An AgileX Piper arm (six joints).
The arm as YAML. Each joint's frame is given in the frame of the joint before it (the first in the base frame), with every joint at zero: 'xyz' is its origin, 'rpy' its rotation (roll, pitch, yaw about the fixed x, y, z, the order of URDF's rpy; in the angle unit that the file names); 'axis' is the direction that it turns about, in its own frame. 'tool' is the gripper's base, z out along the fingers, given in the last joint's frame.
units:
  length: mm
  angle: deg
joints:
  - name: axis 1
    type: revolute
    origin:
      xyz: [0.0, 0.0, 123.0]
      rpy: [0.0, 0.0, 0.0]
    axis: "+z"
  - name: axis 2
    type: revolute
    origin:
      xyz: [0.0, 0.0, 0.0]
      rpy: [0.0, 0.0, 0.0]
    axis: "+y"
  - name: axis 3
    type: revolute
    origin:
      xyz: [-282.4, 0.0, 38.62]
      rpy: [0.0, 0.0, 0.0]
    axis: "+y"
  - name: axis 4
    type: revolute
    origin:
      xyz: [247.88, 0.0, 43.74]
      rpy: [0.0, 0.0, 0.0]
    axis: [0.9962, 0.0, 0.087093]
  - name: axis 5
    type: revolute
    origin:
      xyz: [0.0, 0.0, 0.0]
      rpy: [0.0, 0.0, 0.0]
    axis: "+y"
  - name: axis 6
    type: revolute
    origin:
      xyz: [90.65, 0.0, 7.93]
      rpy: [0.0, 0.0, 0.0]
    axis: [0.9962, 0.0, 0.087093]
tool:
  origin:
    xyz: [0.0, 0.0, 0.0]
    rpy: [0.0, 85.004, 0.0]
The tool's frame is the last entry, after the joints.
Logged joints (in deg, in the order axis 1, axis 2, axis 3, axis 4, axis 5, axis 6), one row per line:
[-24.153 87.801 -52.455 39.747 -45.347 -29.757]
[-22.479 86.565 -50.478 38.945 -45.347 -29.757]
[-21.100 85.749 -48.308 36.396 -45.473 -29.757]
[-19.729 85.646 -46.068 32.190 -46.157 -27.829]
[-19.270 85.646 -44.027 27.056 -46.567 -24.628]
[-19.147 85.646 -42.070 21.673 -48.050 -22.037]
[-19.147 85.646 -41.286 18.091 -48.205 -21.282]
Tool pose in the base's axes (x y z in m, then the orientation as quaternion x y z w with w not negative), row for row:
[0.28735 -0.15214 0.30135 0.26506 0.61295 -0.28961 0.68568]
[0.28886 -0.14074 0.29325 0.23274 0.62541 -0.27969 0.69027]
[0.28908 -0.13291 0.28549 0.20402 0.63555 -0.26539 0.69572]
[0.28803 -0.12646 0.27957 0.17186 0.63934 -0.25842 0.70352]
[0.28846 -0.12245 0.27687 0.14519 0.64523 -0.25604 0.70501]
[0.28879 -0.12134 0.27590 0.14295 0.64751 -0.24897 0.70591]
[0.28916 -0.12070 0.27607 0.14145 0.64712 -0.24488 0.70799]
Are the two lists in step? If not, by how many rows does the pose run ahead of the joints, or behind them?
The pose runs 2 rows ahead of the joints: the pose in row i belongs to the joints in row i + 2.
